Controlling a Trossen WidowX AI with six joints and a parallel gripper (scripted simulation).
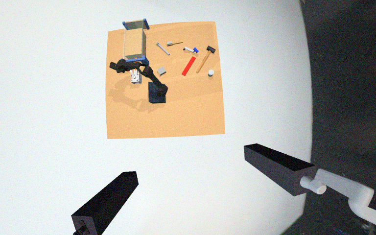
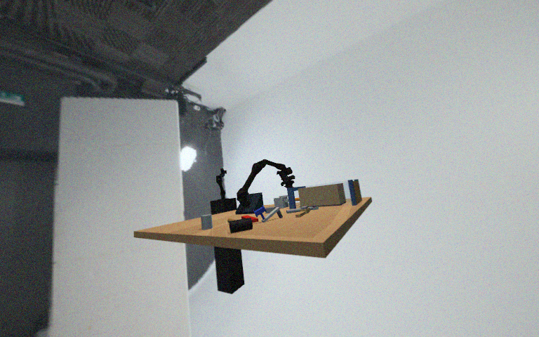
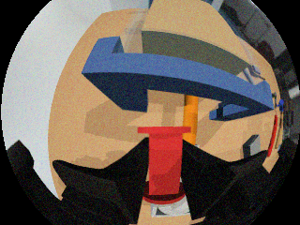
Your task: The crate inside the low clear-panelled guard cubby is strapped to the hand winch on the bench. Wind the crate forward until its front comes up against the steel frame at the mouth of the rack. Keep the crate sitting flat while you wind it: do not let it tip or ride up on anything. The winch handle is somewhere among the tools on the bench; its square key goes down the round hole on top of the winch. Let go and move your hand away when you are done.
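Now: gripper tip 50 mm past the winch handle, 30 mm above it and 20 mm to the left of it. Round my gripper tip: winch 120 mm behind, 100 mm below, 50 mm to the right; then red knob 20 mm behind; then blue steel frame 60 mm to the right, 50 mm ahead, 20 mm below.
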